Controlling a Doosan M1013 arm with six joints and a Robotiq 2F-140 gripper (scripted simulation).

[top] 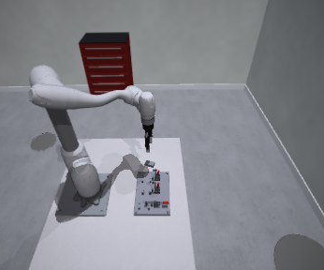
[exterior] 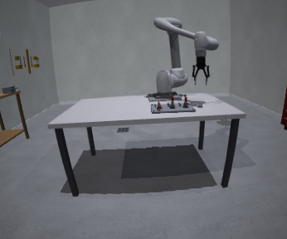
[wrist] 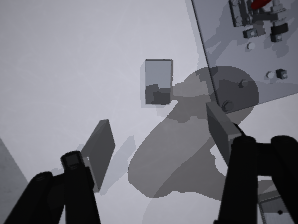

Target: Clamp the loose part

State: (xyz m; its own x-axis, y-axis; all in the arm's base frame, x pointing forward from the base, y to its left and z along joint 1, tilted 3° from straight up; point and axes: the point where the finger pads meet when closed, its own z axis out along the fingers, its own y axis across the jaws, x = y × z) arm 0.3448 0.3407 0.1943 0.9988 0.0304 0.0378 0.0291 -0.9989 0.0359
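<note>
My hand is 20 cm above the grey loose part. The rest, counted from my hand: grey fixture plate: 7 cm ahead, 25 cm to the right, 21 cm below.
</note>
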